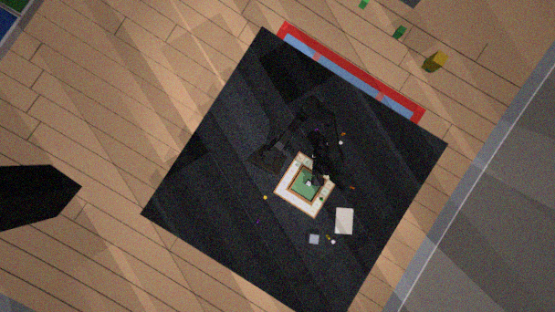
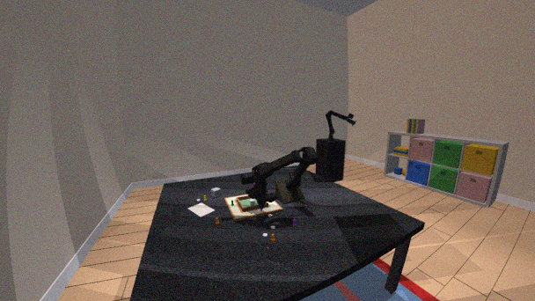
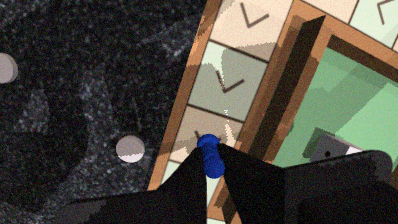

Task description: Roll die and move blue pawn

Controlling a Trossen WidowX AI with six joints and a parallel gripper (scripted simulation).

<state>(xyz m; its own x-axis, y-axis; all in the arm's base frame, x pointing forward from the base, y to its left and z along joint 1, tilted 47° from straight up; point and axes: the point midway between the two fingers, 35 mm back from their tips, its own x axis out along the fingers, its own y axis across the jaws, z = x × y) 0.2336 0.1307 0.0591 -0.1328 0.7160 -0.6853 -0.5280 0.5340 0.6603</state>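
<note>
Now: the white die 30 mm ahead of my gripper tip and 100 mm to the right of it. Also, from my gripper tip: green pawn: 150 mm ahead, 130 mm to the right; blue pawn: 10 mm above; white block: 340 mm ahead, 150 mm to the right, 30 mm below.
</note>
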